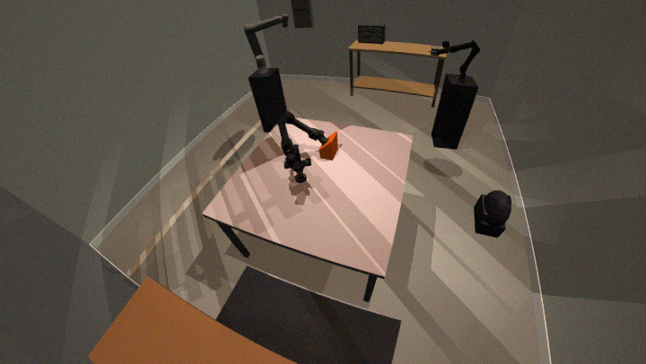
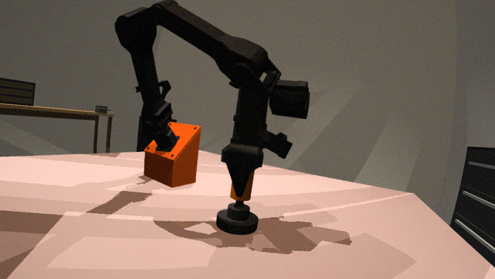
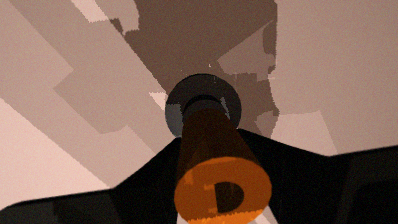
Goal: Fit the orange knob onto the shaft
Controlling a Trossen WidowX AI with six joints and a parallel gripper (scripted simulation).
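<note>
My gripper tip is now 2 cm below the orange knob. The rest, counted from my gripper tip: dark round pedestal: 4 cm below.
</note>
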